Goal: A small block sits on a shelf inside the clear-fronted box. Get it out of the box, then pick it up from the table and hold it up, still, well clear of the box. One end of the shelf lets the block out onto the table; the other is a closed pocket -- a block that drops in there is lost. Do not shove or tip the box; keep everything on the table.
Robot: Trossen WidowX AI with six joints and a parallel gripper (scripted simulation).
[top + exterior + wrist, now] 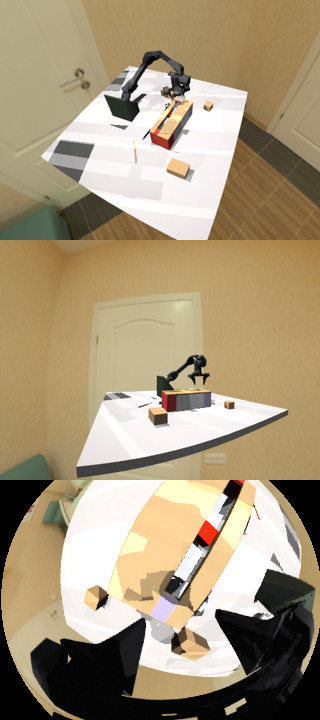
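The box lies 15 cm to the right of my gripper tip and 11 cm below it. The rest, counted from my gripper tip: red block: 1 cm ahead, 12 cm to the right, 8 cm below; then brown cube: 20 cm ahead, 16 cm to the left, 14 cm below; then thin stick: 9 cm behind, 46 cm to the right, 17 cm below.
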